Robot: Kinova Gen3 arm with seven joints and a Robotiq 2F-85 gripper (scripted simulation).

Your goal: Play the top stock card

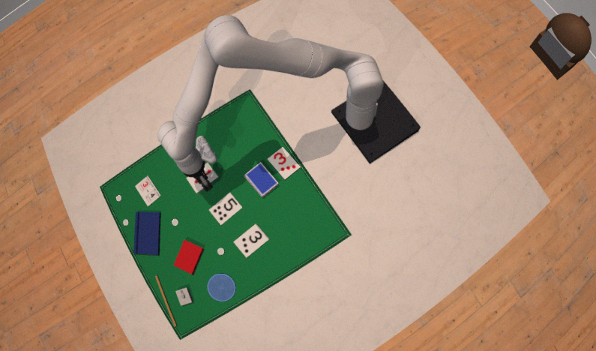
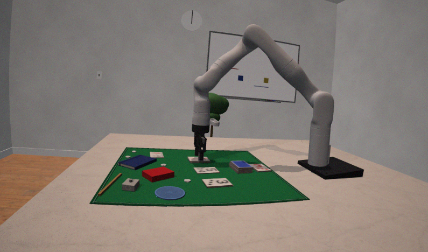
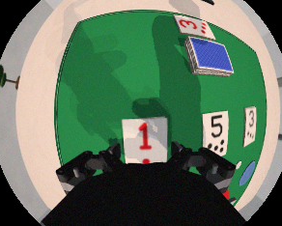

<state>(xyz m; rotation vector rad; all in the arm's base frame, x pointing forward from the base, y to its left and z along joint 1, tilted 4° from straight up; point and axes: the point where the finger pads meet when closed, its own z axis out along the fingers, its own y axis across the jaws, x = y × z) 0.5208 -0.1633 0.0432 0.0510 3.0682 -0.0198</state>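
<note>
Now: the card 10 mm below my hand. The rest, counted from my hand: book 260 mm ahead, 30 mm to the left, 20 mm below; green mat 40 mm ahead, 110 mm to the left, 30 mm below; red box 190 mm ahead, 180 mm to the left, 10 mm below.
</note>
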